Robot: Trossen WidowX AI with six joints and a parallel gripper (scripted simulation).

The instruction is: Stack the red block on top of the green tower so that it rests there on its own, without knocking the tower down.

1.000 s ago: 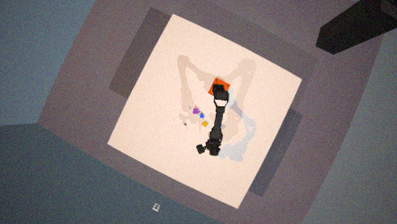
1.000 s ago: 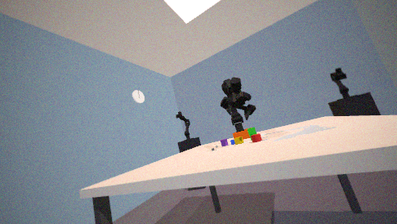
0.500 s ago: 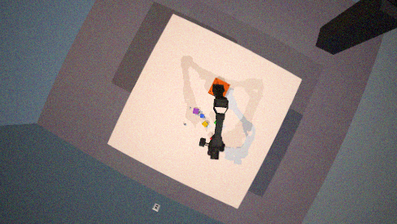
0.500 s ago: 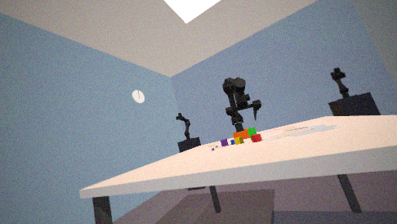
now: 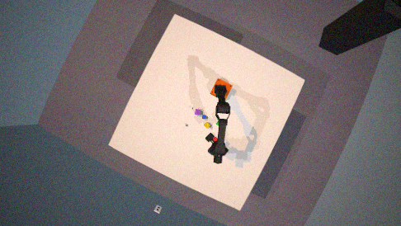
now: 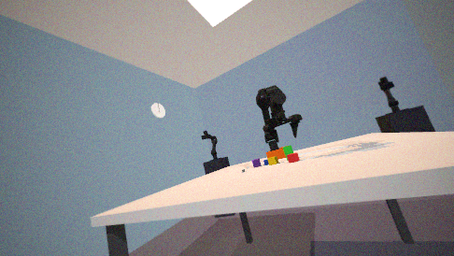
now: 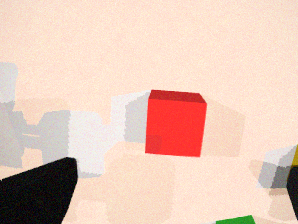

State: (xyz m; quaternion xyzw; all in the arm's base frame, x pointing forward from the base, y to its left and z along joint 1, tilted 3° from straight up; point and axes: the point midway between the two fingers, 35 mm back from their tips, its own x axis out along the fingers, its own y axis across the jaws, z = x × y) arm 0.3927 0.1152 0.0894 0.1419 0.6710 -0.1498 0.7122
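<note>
Now: the red block 9 cm below my gripper tip. The rest, counted from my gripper tip: yellow block: 10 cm to the right, 10 cm behind, 9 cm below; blue block: 15 cm to the right, 15 cm behind, 9 cm below; tiny dark speck: 26 cm to the right, 10 cm below, 3 cm behind.
</note>
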